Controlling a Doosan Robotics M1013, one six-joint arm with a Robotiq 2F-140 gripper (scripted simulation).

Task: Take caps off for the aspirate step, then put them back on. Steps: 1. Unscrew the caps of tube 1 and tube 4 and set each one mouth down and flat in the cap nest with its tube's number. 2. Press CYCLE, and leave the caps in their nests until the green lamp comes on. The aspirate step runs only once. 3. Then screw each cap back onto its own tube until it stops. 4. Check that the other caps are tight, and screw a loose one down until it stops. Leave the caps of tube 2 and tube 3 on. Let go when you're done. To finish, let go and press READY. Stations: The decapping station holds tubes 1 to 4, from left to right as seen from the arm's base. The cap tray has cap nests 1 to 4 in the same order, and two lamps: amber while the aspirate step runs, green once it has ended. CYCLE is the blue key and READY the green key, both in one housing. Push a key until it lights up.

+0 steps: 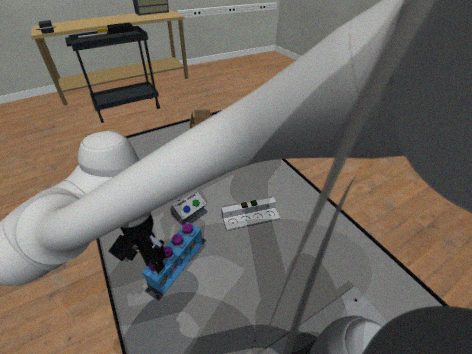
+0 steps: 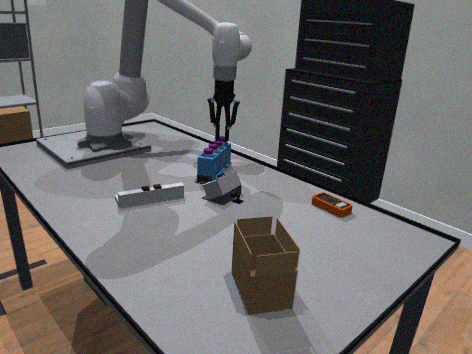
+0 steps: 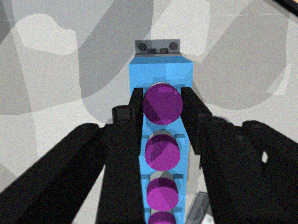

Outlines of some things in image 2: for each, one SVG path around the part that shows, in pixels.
The gripper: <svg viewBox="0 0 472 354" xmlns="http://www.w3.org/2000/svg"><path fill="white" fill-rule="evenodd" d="M215 80L215 94L212 98L207 99L210 109L210 120L216 128L216 141L220 133L219 123L223 106L226 118L225 142L228 142L229 129L235 124L240 101L234 99L234 81ZM233 102L234 106L230 121L230 104Z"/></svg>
A cardboard box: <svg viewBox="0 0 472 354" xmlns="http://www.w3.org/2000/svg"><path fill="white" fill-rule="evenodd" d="M273 216L237 219L237 224L234 221L232 276L248 315L293 308L300 248L278 218L275 235L271 234Z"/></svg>
